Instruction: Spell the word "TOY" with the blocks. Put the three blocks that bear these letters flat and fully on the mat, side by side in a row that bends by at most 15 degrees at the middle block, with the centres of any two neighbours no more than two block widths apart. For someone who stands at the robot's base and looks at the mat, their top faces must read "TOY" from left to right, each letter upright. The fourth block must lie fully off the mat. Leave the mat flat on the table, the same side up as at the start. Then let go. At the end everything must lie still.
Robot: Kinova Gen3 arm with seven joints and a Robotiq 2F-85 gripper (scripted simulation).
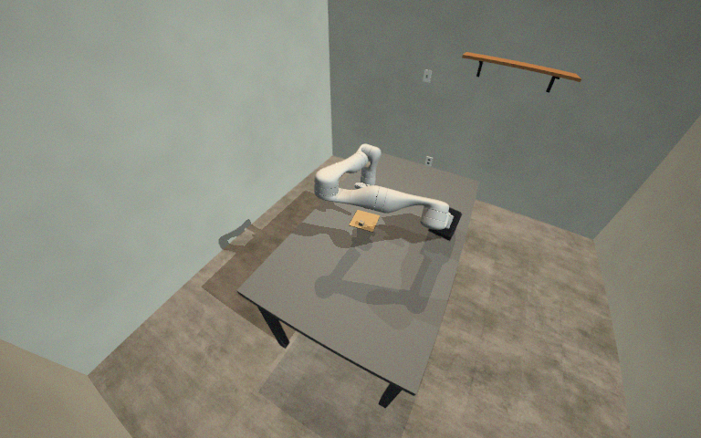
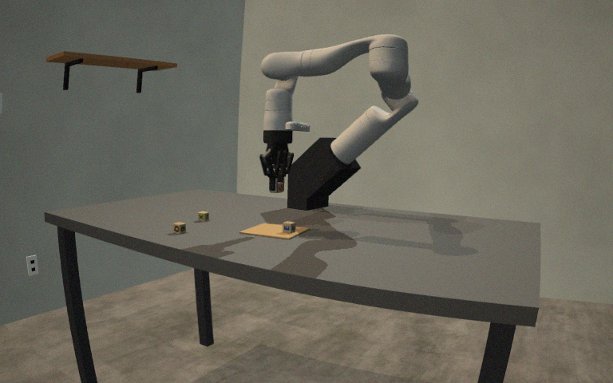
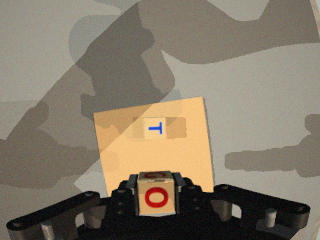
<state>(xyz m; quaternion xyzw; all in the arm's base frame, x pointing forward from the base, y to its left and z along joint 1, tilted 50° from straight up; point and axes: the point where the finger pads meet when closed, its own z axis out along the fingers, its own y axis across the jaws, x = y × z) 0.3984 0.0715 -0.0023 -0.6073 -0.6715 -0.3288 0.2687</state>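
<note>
My hand is 10 mm above the block. Also, from my hand: tan mat (120 mm below).
</note>
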